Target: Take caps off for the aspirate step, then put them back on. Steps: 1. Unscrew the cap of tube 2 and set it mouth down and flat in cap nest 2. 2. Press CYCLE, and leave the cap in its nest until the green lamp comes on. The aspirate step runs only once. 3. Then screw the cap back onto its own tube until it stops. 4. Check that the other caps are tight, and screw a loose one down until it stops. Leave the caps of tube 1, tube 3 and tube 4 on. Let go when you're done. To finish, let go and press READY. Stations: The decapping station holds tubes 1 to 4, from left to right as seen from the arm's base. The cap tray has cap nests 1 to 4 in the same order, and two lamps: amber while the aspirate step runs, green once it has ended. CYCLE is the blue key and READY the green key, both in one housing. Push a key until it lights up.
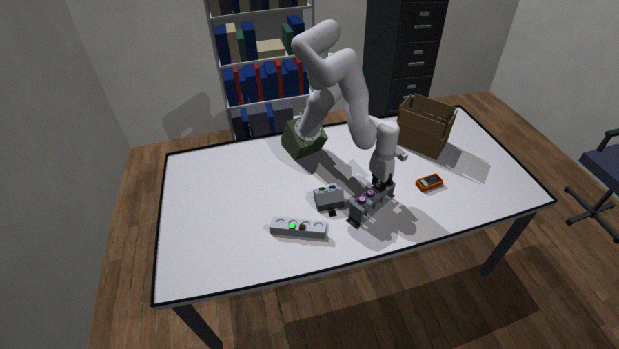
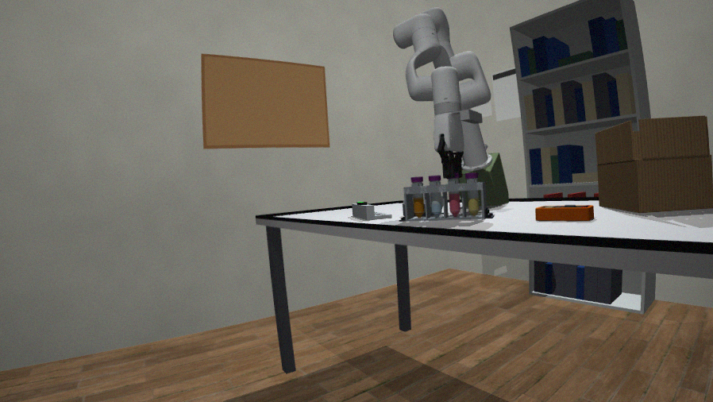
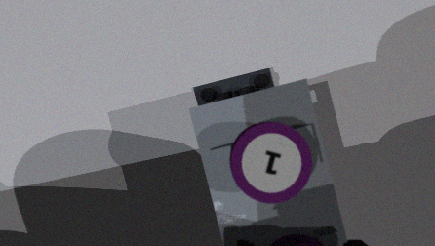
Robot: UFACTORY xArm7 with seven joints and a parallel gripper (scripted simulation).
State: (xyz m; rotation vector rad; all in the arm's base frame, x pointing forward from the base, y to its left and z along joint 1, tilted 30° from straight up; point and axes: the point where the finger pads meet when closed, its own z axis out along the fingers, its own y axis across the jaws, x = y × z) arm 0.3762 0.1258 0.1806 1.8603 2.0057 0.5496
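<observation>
Right now the cap marked 1 is 2 cm behind my hand, 5 cm to the left of it and 2 cm below it. Round my hand: blue key: 12 cm behind, 15 cm to the right, 6 cm below; then key housing: 10 cm behind, 18 cm to the right, 8 cm below; then green key: 13 cm behind, 20 cm to the right, 6 cm below.
</observation>
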